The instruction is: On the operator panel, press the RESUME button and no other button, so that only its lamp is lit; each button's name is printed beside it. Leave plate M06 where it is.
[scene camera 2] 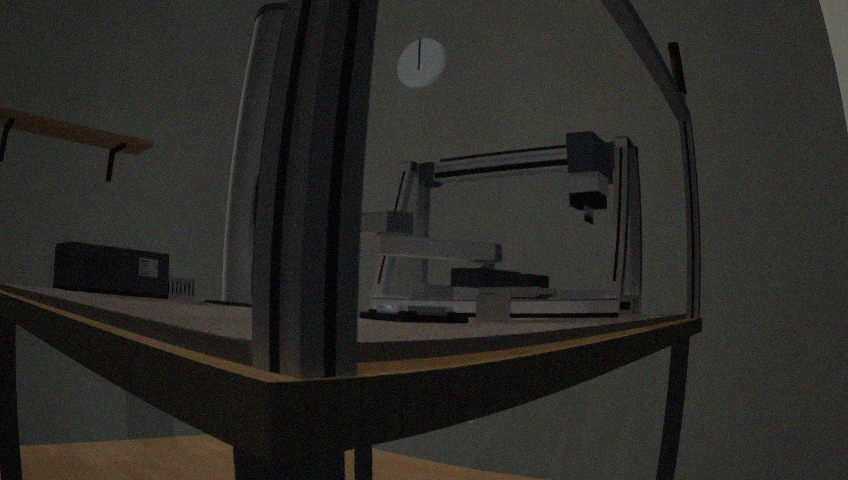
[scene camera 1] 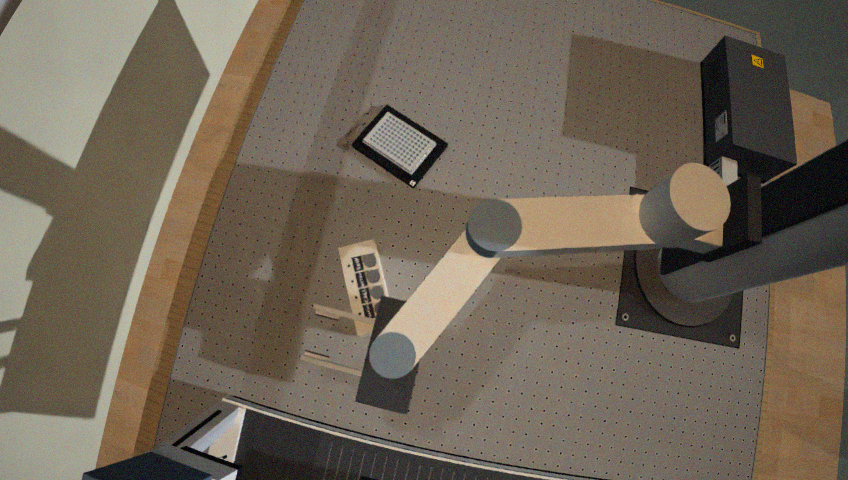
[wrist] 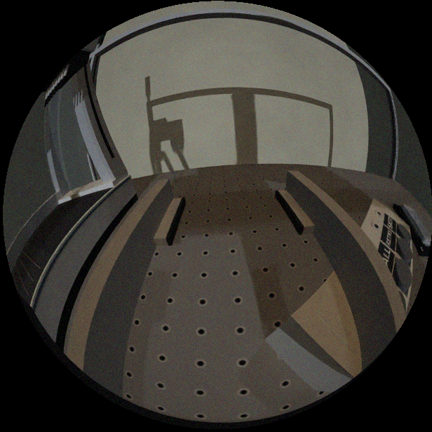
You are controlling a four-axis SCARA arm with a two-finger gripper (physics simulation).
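Seen in the pictures: gripper, fingertip midpoint: (scene camera 2: 547, 291) (scene camera 1: 308, 331); arm's base, link origin: (scene camera 1: 683, 268).
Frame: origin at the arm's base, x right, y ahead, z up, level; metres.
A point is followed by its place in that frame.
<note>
The operator panel (scene camera 1: 347, 256) {z 0.066, x -0.137, y 0.682 m} (scene camera 2: 493, 305) {z 0.044, x -0.110, y 0.675 m} (wrist: 373, 216) is a pale raised box with a row of dark round buttons, black name labels and small dark lamp dots. No lit lamp shows. In the wrist view, SKIP, RETRY and part of a label ending in "ALL" are readable at the right. The RESUME label and button do not show there; a finger covers part of the panel. My gripper (scene camera 1: 309, 333) {z 0.075, x -0.287, y 0.715 m} (wrist: 229, 185) is shut and empty, its long fingers standing apart. One finger crosses above the panel's near end, the other lies beside it. A white well plate (scene camera 1: 399, 142) {z 0.035, x 0.122, y 0.649 m} sits in a black holder.
A framed machine (scene camera 1: 357, 434) {z 0.035, x -0.450, y 0.592 m} (scene camera 2: 626, 226) {z 0.248, x -0.517, y 0.851 m} stands beyond the gripper, near the panel. A dark control box (scene camera 1: 764, 101) {z 0.127, x 0.389, y -0.128 m} (scene camera 2: 110, 270) {z 0.070, x 0.431, y -0.034 m} stands by the arm's base (scene camera 1: 630, 303) {z 0.012, x -0.101, y 0.123 m}. The arm reaches across the perforated table top. A thick upright post (scene camera 2: 312, 178) {z 0.095, x 0.721, y 1.044 m} blocks part of scene camera 2's view.
</note>
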